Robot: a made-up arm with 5 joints. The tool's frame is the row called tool.
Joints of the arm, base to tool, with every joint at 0 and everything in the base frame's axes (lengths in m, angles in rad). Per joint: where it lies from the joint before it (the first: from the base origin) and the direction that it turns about. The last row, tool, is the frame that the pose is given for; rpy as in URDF.
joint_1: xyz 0.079 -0.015 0.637 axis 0 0 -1
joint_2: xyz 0.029 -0.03 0.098 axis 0 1 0
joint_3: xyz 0.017 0.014 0.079 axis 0 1 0
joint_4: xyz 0.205 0.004 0.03 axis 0 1 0
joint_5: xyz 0.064 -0.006 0.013 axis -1 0 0
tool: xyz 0.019 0.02 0.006 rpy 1.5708 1.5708 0
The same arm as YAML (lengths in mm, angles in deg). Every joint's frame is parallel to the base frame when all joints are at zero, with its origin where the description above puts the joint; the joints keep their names.
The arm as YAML. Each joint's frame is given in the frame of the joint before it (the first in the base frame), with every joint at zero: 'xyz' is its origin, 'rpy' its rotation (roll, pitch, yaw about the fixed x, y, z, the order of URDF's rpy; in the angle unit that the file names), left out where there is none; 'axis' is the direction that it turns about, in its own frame. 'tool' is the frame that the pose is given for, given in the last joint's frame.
units:
  length: mm
  angle: deg
joints:
  - name: joint_1
    type: revolute
    origin:
      xyz: [79.0, -15.0, 637.0]
    axis: "-z"
  - name: joint_2
    type: revolute
    origin:
      xyz: [29.0, -30.0, 98.0]
    axis: "+y"
  - name: joint_3
    type: revolute
    origin:
      xyz: [17.0, 14.0, 79.0]
    axis: "+y"
  - name: joint_4
    type: revolute
    origin:
      xyz: [205.0, 4.0, 30.0]
    axis: "+y"
  - name: joint_5
    type: revolute
    origin:
      xyz: [64.0, -6.0, 13.0]
    axis: "-x"
tool:
  origin:
    xyz: [19.0, 20.0, 6.0]
    rpy: [90.0, 90.0, 0.0]

